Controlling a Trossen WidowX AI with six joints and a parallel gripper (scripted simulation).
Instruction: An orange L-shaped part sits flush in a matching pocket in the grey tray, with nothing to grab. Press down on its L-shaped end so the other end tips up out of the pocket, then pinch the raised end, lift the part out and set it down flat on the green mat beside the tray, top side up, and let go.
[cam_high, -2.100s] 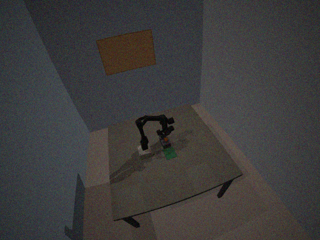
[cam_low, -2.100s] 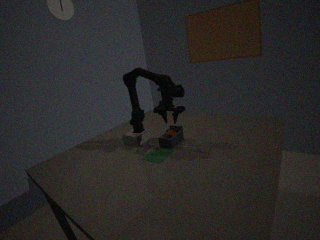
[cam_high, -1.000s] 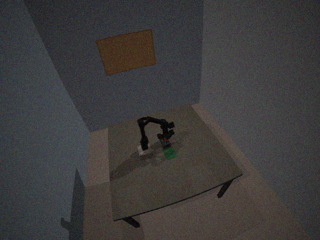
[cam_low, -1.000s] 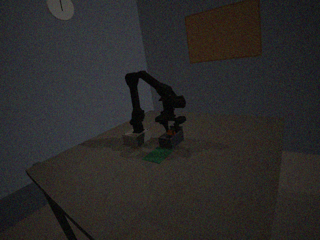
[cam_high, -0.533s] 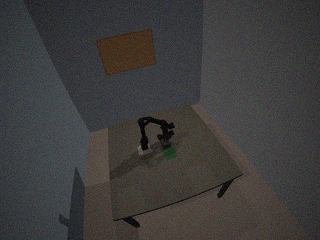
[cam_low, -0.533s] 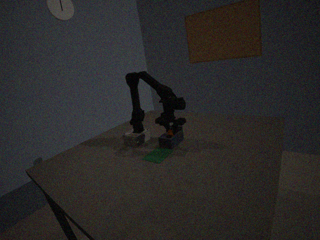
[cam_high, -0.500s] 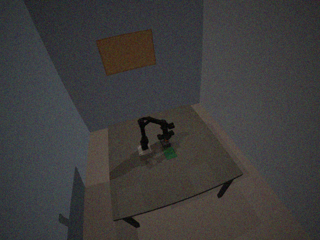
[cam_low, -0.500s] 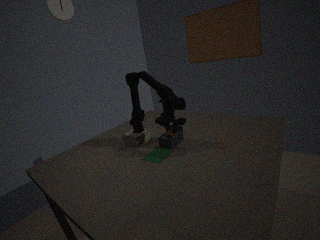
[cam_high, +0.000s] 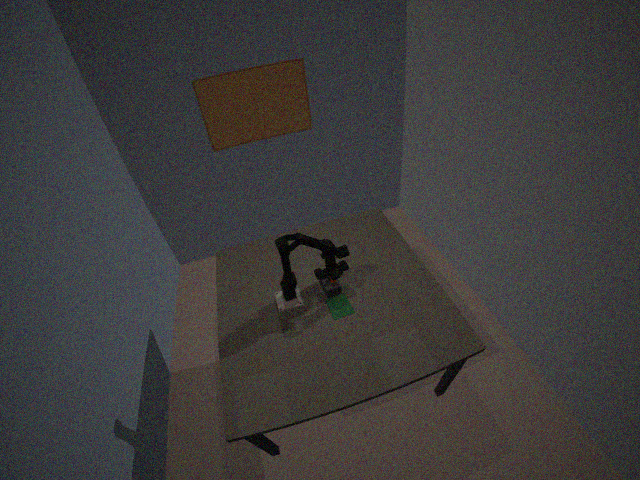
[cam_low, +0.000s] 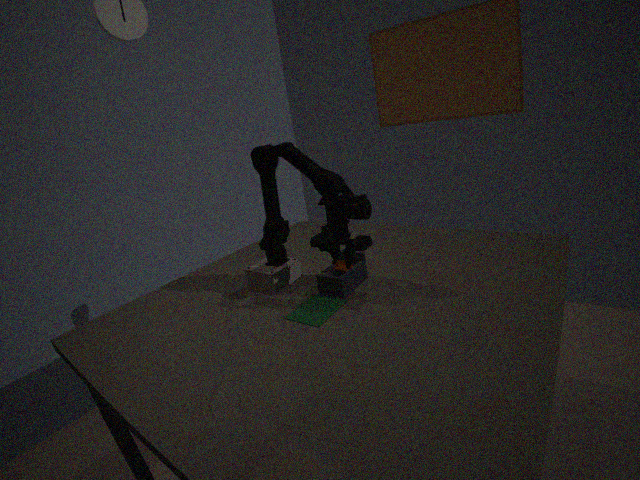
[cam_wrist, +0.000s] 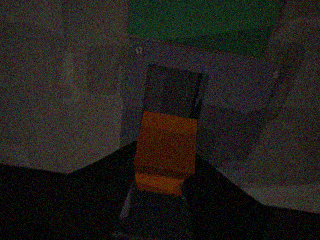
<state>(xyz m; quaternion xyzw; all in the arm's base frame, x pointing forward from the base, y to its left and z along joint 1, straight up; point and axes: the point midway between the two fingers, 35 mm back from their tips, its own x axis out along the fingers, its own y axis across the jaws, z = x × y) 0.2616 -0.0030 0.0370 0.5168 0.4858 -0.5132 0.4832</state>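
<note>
Right now my gripper tip is 20 mm past the green mat, 140 mm to the left of it and 80 mm above it. From my gripper tip the other things lie so: orange L-shaped part (10 mm behind, 40 mm to the left, 30 mm below).
</note>
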